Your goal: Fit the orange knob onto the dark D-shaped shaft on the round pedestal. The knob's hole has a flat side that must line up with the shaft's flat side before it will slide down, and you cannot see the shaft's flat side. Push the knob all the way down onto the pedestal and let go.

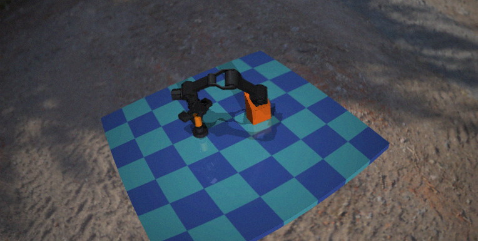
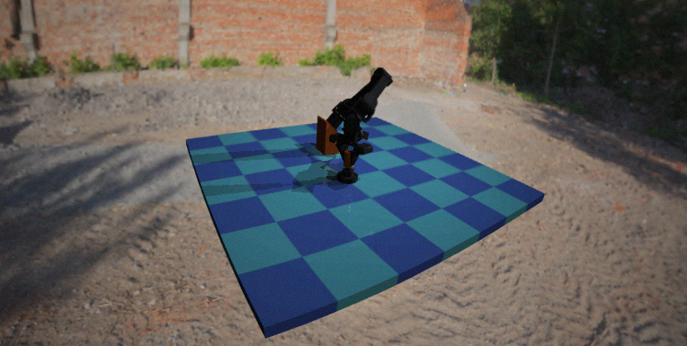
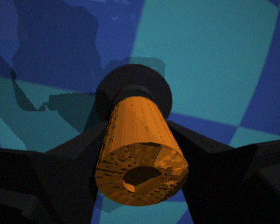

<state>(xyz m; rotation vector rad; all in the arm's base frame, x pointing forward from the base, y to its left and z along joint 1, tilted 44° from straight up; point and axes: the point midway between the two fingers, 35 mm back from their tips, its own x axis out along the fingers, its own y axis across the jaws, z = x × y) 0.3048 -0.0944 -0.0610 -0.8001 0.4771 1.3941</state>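
The orange knob is 2 cm above my gripper tip. Round my gripper tip: pedestal (4 cm below).
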